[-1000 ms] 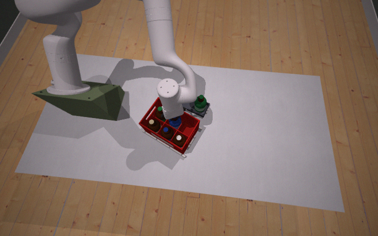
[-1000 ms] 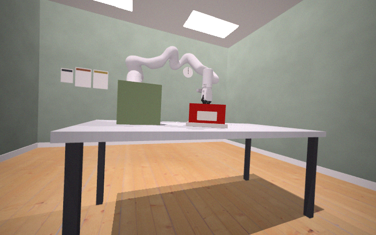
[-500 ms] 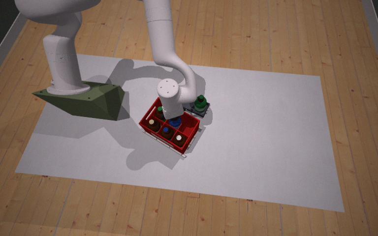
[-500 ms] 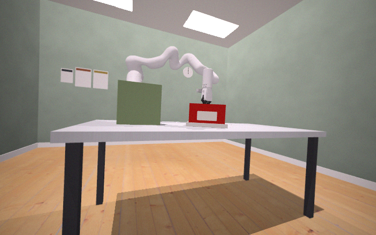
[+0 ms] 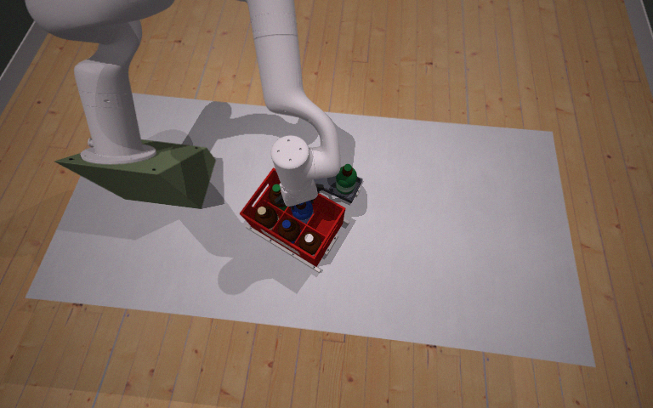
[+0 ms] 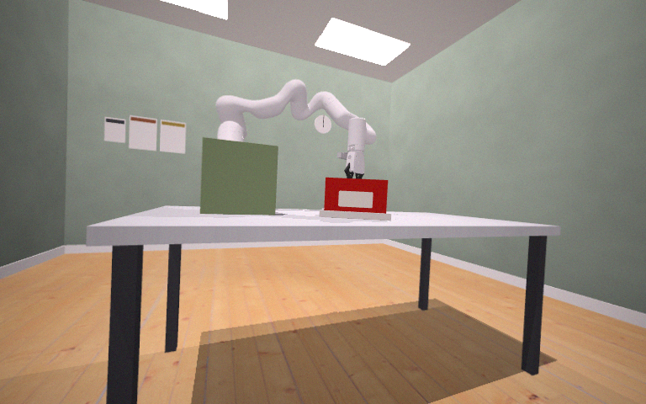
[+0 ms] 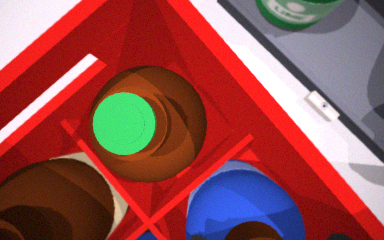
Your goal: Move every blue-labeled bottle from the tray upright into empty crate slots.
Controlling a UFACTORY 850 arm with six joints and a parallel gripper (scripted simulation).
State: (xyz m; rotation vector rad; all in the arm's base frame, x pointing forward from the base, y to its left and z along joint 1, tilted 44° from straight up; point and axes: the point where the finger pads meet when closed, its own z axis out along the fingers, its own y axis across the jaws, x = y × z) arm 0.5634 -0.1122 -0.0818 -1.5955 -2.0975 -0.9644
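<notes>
My gripper is now 7 cm above the blue-labeled bottle. Also, from my hand: red crate (2 cm behind, 4 cm to the right, 8 cm below); green bottle (1 cm behind, 20 cm to the left, 7 cm below); dark tray (7 cm ahead, 15 cm to the left, 15 cm below).
</notes>
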